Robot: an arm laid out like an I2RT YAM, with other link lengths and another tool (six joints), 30 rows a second.
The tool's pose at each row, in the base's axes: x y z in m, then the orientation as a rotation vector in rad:
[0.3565, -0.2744, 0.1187, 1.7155, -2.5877, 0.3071]
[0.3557, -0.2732, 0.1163, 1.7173, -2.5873, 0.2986]
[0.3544, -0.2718, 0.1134, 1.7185, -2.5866, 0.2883]
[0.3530, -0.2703, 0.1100, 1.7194, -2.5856, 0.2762]
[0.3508, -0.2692, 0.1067, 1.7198, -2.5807, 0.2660]
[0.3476, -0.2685, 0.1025, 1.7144, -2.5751, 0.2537]
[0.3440, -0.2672, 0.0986, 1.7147, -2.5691, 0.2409]
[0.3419, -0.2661, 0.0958, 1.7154, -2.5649, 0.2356]
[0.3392, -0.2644, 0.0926, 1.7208, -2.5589, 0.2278]
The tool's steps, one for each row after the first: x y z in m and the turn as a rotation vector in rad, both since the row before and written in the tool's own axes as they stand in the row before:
[-0.0011, 0.0015, 0.0021, -0.0046, -0.0030, -0.0012]
[-0.0011, 0.0021, 0.0025, -0.0059, -0.0030, -0.0010]
[-0.0012, 0.0023, 0.0030, -0.0072, -0.0031, -0.0011]
[-0.0005, 0.0029, 0.0029, -0.0077, 0.0003, -0.0024]
[0.0001, 0.0037, 0.0038, -0.0110, 0.0031, 0.0000]
[-0.0003, 0.0042, 0.0034, -0.0097, 0.0003, -0.0029]
[-0.0005, 0.0026, 0.0025, -0.0045, 0.0010, -0.0022]
[-0.0009, 0.0034, 0.0028, -0.0052, -0.0009, -0.0054]

